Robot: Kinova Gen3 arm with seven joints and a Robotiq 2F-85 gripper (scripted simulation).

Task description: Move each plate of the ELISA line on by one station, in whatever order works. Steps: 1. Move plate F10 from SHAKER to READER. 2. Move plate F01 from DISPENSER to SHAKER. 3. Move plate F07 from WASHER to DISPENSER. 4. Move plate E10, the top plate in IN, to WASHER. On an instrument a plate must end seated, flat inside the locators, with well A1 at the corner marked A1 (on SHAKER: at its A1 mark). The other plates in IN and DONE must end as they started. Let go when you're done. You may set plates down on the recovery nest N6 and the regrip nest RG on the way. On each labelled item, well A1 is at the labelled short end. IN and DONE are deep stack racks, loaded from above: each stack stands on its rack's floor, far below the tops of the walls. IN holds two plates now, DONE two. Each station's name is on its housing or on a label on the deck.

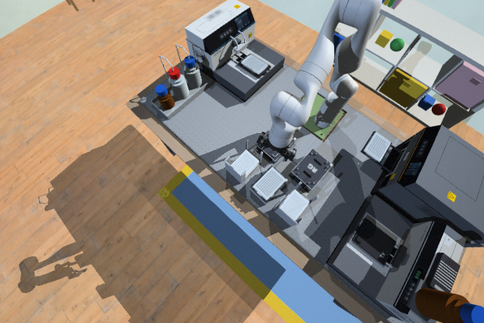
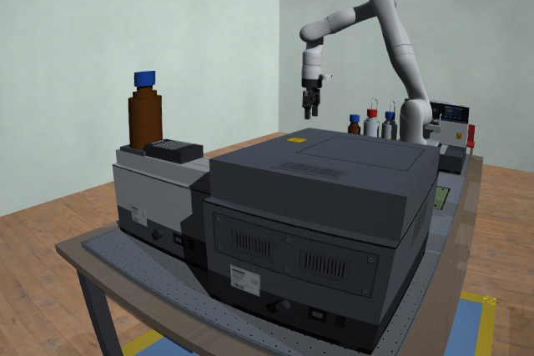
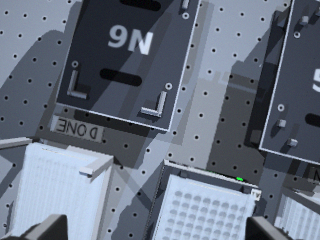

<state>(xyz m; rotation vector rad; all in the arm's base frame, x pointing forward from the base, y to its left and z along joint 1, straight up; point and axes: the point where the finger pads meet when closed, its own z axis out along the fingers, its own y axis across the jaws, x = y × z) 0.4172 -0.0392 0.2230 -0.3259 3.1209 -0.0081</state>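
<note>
The A1 mark lies 42 cm behind my hand, 49 cm to the right of it and 13 cm below it. From my hand the other things lie so: washer: 38 cm behind, 68 cm to the right, 12 cm below; tall brown bottle: 6 cm ahead, 70 cm to the left, 7 cm above.
</note>
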